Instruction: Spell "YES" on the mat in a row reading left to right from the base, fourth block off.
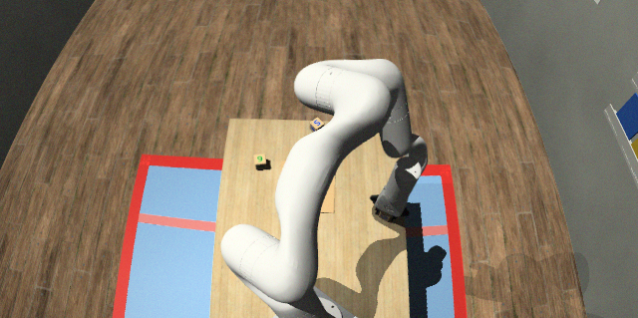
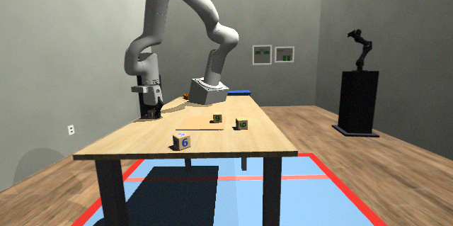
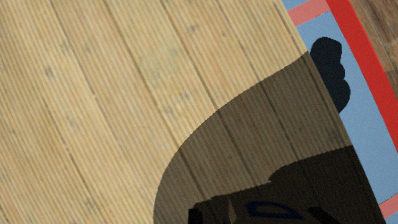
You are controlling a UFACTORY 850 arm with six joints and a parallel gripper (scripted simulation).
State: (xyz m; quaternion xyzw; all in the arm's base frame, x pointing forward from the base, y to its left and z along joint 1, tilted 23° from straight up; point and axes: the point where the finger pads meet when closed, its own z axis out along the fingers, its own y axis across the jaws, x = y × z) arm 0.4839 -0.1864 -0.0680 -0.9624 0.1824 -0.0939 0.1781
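My hand is 30 cm to the right of the tan mat, 7 cm short of it and 2 cm above it. Also, from my hand: green-lettered block (48 cm to the left, 12 cm ahead).
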